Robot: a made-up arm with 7 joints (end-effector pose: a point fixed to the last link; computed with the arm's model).
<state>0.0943 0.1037 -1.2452 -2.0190 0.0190 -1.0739 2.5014</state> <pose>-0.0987 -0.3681 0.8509 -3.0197 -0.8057 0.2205</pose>
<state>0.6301 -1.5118 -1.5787 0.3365 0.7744 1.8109 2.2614</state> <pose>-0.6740 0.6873 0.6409 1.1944 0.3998 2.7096</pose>
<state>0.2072 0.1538 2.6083 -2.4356 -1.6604 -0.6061 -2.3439</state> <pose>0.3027 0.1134 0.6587 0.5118 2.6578 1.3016</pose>
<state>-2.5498 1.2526 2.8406 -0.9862 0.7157 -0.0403 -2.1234</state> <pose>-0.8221 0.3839 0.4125 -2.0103 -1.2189 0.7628</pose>
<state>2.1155 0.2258 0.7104 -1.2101 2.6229 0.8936 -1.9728</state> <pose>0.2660 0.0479 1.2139 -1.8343 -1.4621 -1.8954</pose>
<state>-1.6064 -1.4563 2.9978 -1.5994 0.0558 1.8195 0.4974</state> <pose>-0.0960 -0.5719 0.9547 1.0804 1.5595 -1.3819</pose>
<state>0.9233 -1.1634 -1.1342 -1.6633 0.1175 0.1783 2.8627</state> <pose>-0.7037 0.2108 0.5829 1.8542 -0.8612 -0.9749</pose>
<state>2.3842 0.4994 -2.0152 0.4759 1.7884 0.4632 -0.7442</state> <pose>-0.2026 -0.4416 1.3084 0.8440 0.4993 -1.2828</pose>
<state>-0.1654 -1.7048 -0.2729 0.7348 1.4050 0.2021 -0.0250</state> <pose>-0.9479 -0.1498 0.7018 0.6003 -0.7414 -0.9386</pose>
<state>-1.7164 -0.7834 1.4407 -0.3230 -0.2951 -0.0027 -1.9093</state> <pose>0.0012 -0.7250 1.2057 0.1290 -1.0883 2.1613</pose>
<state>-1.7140 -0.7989 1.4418 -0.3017 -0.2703 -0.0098 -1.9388</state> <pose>0.0101 -0.7357 1.1965 0.1507 -1.0986 2.1614</pose>
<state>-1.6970 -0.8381 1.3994 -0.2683 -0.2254 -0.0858 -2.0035</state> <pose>0.0133 -0.7666 1.1676 0.1079 -1.2064 2.1453</pose>
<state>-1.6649 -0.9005 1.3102 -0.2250 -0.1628 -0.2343 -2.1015</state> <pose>0.0070 -0.8132 1.1172 -0.0258 -1.4004 2.0947</pose>
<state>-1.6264 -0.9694 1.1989 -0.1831 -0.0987 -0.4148 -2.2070</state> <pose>-0.0090 -0.8583 1.0578 -0.2292 -1.6049 2.0008</pose>
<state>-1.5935 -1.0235 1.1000 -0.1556 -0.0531 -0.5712 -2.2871</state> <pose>-0.0287 -0.8887 1.0084 -0.4311 -1.7540 1.8896</pose>
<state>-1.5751 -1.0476 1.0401 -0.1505 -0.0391 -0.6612 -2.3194</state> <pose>-0.0444 -0.9011 0.9834 -0.5582 -1.8340 1.8087</pose>
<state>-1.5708 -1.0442 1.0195 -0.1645 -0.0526 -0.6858 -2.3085</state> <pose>-0.0536 -0.9008 0.9817 -0.6009 -1.8671 1.7763</pose>
